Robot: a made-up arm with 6 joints.
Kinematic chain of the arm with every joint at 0, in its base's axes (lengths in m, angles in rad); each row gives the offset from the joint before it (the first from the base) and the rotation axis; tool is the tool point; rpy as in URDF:
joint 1: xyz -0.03 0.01 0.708 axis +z
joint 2: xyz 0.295 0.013 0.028 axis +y
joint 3: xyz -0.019 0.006 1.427 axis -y
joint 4: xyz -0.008 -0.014 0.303 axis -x
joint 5: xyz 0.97 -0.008 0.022 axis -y
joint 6: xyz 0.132 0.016 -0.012 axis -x
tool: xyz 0 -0.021 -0.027 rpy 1.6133 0.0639 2.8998
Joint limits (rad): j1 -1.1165..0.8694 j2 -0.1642..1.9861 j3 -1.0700..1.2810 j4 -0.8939..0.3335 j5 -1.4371..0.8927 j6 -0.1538..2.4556
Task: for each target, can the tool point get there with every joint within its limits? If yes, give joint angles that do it. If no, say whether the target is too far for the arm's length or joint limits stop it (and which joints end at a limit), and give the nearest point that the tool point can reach.
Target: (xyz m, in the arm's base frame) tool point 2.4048 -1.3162 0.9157
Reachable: yes | joints -0.4948 1.3746 1.0489 -0.1543 -0.6301 0.9417
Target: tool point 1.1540 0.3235 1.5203
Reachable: yes | joints 0.2818 0.0076 -0.8686 -0.5631 0.0244 1.1902
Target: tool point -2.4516 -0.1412 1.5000
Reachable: no: joint limits stop it (at a limit: joint 2, joint 3, joint 5, joint 6) | nearest point -0.2963 -0.0066 3.2155 | short by 2.758 m
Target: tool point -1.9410 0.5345 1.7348
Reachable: no: joint limits stop it (at a limit: joint 2, joint 3, joint 5, joint 6) | nearest point -0.2873 0.0806 3.2155 | short by 2.266 m
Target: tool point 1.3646 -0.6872 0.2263
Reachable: yes | joints -0.4354 1.1273 -0.7483 -0.6365 0.2591 0.9980
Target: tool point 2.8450 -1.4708 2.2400
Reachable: no: too far | nearest point 2.2750 -1.1772 1.9119 | short by 0.720 m
